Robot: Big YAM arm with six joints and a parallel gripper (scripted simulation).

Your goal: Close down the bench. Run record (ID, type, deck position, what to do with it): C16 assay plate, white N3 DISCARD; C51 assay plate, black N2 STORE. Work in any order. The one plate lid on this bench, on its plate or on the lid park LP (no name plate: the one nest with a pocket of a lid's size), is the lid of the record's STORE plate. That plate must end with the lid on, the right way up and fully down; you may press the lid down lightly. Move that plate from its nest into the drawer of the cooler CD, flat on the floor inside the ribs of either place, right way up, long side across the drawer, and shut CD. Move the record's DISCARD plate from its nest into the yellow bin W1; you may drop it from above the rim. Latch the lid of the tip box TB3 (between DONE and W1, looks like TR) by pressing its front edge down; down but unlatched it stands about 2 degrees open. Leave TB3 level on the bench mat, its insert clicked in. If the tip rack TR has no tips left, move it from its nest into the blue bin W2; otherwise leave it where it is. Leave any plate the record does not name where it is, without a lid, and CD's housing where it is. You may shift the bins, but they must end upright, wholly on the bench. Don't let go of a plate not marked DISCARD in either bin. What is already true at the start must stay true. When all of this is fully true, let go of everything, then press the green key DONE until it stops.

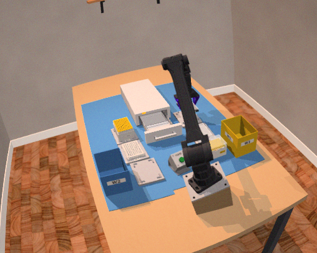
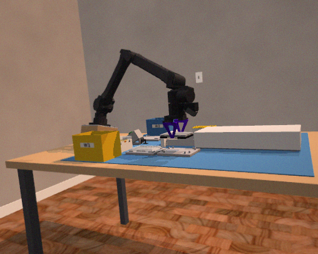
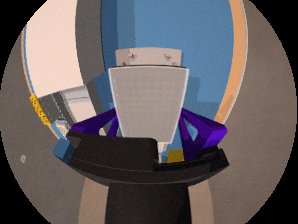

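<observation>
My hand is 19 cm to the right of the cooler drawer and 6 cm above it. Also, from my hand: cooler CD 18 cm to the left, 13 cm ahead, 5 cm below; plate lid right at my hand; black plate right at my hand.
</observation>
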